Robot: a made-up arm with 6 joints. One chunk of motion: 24 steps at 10 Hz.
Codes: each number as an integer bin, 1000 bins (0 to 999) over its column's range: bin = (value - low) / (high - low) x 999, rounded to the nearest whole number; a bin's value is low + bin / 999 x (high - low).
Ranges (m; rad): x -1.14..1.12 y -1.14..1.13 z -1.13..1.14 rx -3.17..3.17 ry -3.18..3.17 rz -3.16..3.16
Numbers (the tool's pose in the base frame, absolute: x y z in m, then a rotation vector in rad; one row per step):
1: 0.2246 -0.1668 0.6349 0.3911 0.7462 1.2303
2: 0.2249 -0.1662 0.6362 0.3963 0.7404 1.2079
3: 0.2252 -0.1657 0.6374 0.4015 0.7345 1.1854
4: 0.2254 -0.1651 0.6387 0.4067 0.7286 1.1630
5: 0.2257 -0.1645 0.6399 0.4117 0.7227 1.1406
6: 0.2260 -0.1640 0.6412 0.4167 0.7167 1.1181
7: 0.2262 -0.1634 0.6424 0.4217 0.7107 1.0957
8: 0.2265 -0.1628 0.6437 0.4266 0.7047 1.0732
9: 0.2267 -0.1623 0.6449 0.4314 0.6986 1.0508
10: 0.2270 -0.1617 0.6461 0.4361 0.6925 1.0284
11: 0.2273 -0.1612 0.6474 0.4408 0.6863 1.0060
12: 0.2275 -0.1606 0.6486 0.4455 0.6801 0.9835
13: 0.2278 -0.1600 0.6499 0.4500 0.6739 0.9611
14: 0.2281 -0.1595 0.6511 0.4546 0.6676 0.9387
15: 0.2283 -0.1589 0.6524 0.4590 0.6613 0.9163
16: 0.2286 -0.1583 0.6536 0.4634 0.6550 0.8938
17: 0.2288 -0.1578 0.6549 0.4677 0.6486 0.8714
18: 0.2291 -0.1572 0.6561 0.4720 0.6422 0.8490
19: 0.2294 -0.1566 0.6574 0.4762 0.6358 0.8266
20: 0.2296 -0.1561 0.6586 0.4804 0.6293 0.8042
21: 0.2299 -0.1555 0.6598 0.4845 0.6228 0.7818
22: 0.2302 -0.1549 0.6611 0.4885 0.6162 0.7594
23: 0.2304 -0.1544 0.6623 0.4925 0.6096 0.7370
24: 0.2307 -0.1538 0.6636 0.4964 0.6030 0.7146
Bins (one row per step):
1: 603 428 777 561 618 694
2: 603 429 777 562 617 690
3: 603 429 778 563 616 687
4: 604 429 778 564 615 683
5: 604 429 779 564 614 680
6: 604 430 779 565 613 676
7: 604 430 780 566 612 673
8: 604 430 781 567 611 669
9: 604 430 781 567 610 666
10: 604 431 782 568 609 662
11: 604 431 782 569 608 659
12: 604 431 783 570 607 655
13: 605 431 783 570 606 651
14: 605 432 784 571 605 648
15: 605 432 784 572 604 644
16: 605 432 785 573 603 641
17: 605 432 786 573 602 637
18: 605 433 786 574 601 634
19: 605 433 787 575 600 630
20: 605 433 787 575 599 627
21: 606 433 788 576 598 623
22: 606 434 788 576 597 620
23: 606 434 789 577 596 616
24: 606 434 789 578 595 612

